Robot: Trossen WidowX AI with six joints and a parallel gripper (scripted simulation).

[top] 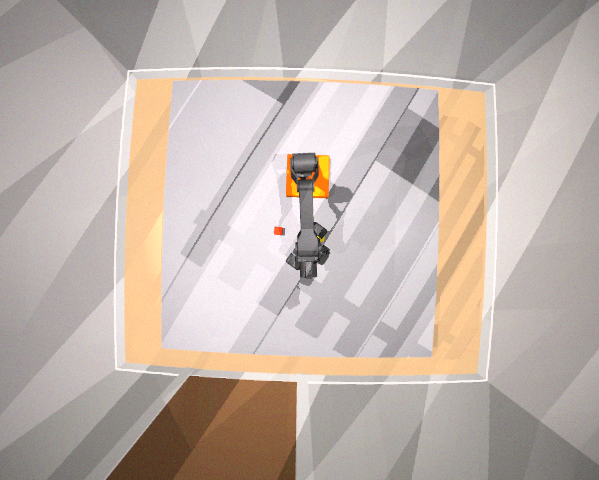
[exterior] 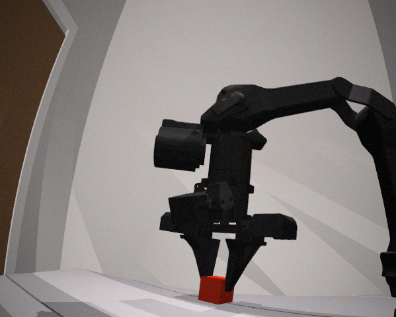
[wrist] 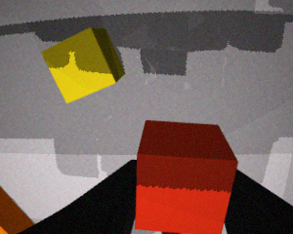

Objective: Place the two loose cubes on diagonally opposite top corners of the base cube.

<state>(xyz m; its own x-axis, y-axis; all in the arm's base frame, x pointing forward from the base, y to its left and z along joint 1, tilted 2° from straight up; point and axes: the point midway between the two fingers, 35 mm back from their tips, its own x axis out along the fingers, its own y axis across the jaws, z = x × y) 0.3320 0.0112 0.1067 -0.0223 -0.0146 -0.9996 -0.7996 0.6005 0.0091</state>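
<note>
Right now the yellow base cube is 40 mm behind my gripper tip, 60 mm to the left of it and 90 mm below it.
</note>
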